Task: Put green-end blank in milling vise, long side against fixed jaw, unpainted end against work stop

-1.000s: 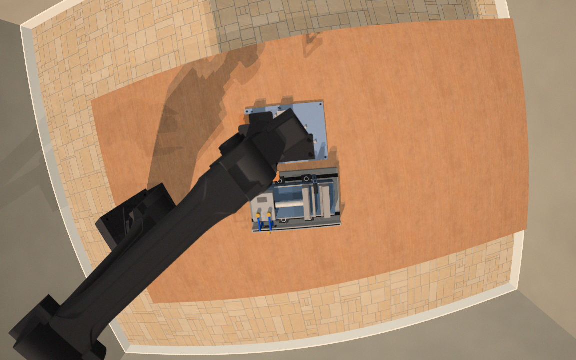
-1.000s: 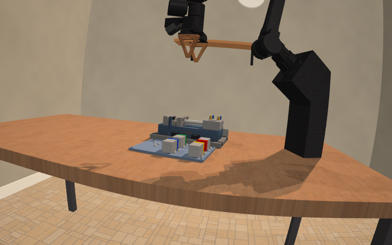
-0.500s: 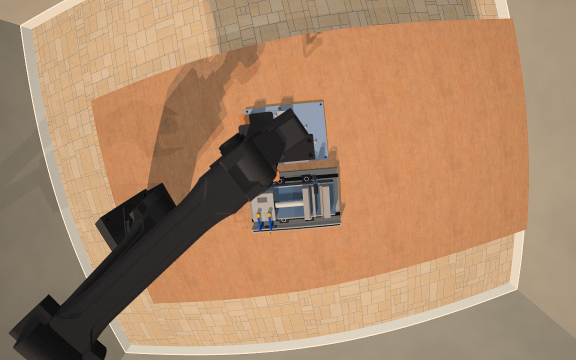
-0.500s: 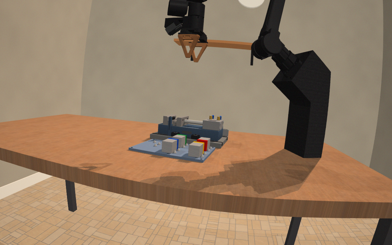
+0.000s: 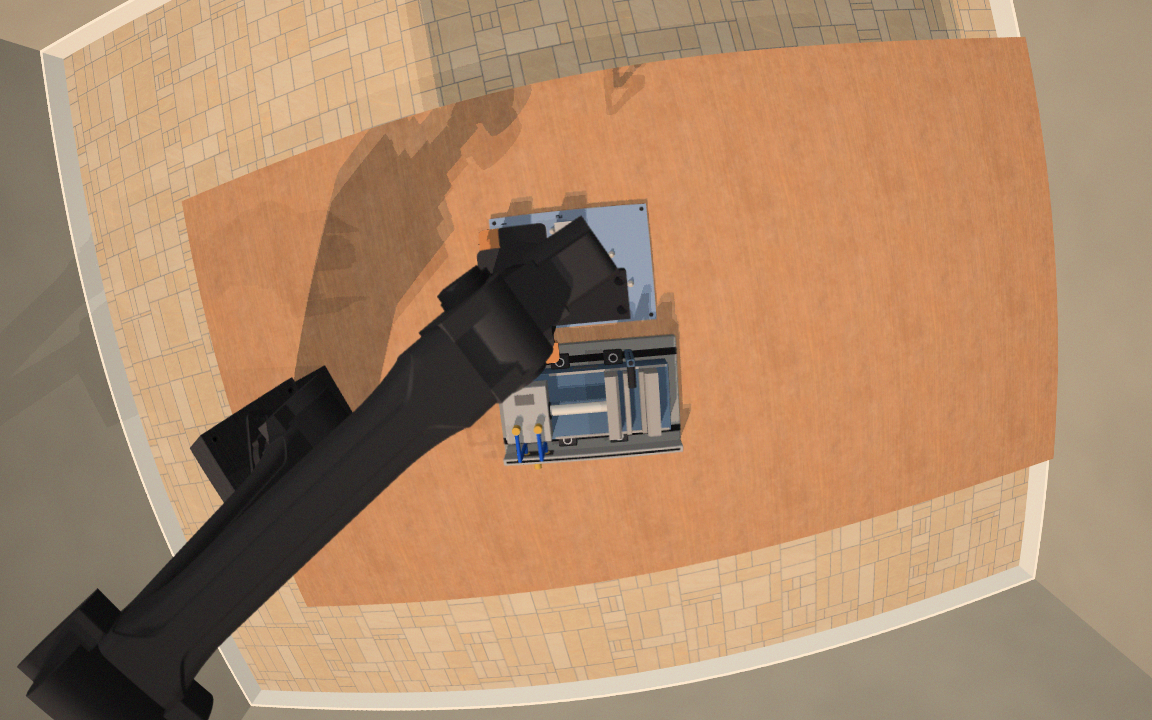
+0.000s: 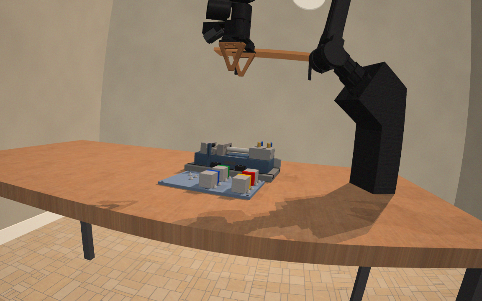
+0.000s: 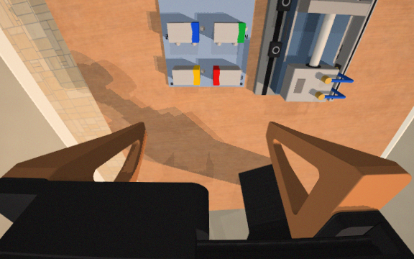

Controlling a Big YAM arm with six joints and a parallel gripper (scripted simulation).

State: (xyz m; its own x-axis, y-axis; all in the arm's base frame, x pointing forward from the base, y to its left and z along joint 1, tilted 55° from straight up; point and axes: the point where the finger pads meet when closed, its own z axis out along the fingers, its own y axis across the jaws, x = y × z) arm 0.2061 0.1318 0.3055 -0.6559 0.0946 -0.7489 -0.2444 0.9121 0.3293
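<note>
Right now my hand is 290 mm above the green-ended blank, 50 mm short of it and 30 mm to the left of it. From my hand the other things lie so: yellow-ended blank (290 mm below, 60 mm behind, 30 mm to the left); blue-ended blank (290 mm below, 60 mm to the left, 20 mm ahead); red-ended blank (290 mm below, 60 mm to the right, 30 mm behind).
</note>
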